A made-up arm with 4 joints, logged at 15 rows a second.
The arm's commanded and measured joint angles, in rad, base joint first. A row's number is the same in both.
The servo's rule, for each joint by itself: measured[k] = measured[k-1] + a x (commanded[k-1-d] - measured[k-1]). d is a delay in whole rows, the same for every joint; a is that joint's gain. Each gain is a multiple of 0.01, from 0.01 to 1. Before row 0 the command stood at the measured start. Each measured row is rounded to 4 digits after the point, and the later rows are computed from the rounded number. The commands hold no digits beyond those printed.
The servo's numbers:
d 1
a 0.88 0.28 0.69 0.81
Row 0, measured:
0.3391 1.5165 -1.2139 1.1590
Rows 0 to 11, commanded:
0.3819 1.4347 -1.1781 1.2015
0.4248 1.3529 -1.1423 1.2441
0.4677 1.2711 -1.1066 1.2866
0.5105 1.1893 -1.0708 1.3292
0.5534 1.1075 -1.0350 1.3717
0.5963 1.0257 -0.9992 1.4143
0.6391 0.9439 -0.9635 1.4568
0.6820 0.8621 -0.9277 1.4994
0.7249 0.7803 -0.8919 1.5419
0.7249 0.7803 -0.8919 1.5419
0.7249 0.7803 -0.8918 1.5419
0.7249 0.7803 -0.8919 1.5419
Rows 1 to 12, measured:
0.3391 1.5165 -1.2139 1.1590
0.3768 1.4936 -1.1892 1.1934
0.4190 1.4542 -1.1568 1.2345
0.4619 1.4029 -1.1222 1.2767
0.5047 1.3431 -1.0867 1.3192
0.5476 1.2771 -1.0510 1.3617
0.5905 1.2067 -1.0153 1.4043
0.6333 1.1331 -0.9796 1.4468
0.6762 1.0572 -0.9438 1.4894
0.7191 0.9797 -0.9080 1.5319
0.7242 0.9239 -0.8969 1.5400
0.7248 0.8837 -0.8934 1.5415

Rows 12 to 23, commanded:
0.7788 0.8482 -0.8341 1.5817
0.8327 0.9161 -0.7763 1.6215
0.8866 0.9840 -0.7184 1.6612
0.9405 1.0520 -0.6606 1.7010
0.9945 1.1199 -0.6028 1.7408
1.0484 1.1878 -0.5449 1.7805
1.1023 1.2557 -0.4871 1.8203
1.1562 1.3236 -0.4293 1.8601
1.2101 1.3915 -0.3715 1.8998
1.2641 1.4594 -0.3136 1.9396
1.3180 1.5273 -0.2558 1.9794
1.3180 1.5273 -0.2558 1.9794
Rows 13 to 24, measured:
0.7249 0.8547 -0.8924 1.5418
0.7723 0.8529 -0.8522 1.5741
0.8255 0.8706 -0.7998 1.6125
0.8793 0.9024 -0.7436 1.6519
0.9332 0.9443 -0.6863 1.6917
0.9871 0.9935 -0.6287 1.7315
1.0410 1.0479 -0.5709 1.7712
1.0949 1.1061 -0.5131 1.8110
1.1488 1.1670 -0.4553 1.8508
1.2027 1.2299 -0.3975 1.8905
1.2567 1.2942 -0.3396 1.9303
1.3106 1.3595 -0.2818 1.9701

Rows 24 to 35, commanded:
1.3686 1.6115 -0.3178 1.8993
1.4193 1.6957 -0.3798 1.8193
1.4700 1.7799 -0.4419 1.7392
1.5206 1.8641 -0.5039 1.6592
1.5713 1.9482 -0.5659 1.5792
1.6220 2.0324 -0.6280 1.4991
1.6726 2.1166 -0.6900 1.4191
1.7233 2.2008 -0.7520 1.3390
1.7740 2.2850 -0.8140 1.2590
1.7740 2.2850 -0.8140 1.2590
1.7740 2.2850 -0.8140 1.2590
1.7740 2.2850 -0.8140 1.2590
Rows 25 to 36, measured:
1.3171 1.4065 -0.2639 1.9776
1.3624 1.4639 -0.3011 1.9142
1.4125 1.5288 -0.3554 1.8373
1.4631 1.5991 -0.4151 1.7578
1.5137 1.6733 -0.4764 1.6779
1.5644 1.7503 -0.5382 1.5980
1.6151 1.8293 -0.6002 1.5179
1.6657 1.9097 -0.6622 1.4379
1.7164 1.9912 -0.7242 1.3578
1.7671 2.0735 -0.7862 1.2778
1.7732 2.1327 -0.8054 1.2626
1.7739 2.1753 -0.8113 1.2597

